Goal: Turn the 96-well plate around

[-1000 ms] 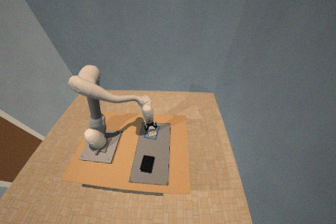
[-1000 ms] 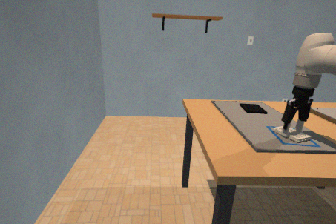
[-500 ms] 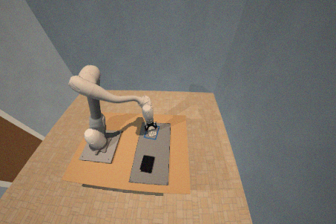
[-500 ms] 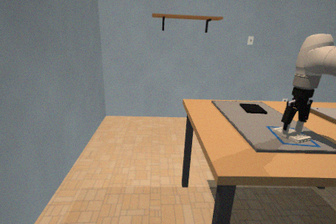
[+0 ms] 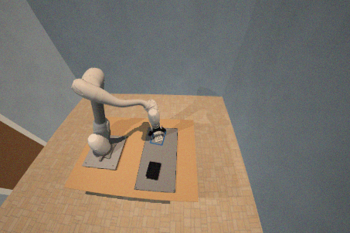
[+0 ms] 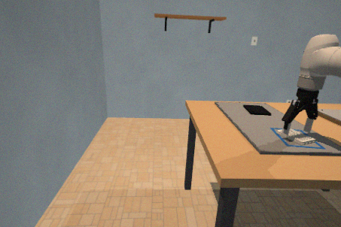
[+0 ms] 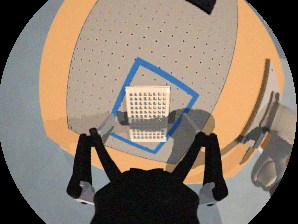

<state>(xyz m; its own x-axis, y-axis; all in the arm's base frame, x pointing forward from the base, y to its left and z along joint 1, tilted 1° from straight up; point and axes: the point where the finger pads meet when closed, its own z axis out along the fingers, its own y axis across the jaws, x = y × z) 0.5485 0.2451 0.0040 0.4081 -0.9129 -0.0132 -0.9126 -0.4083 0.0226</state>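
Now: the white 96-well plate 2 cm below my hand. From my hand the other things lie so: black plate nest N1: 3 cm ahead, 38 cm to the right, 2 cm below.
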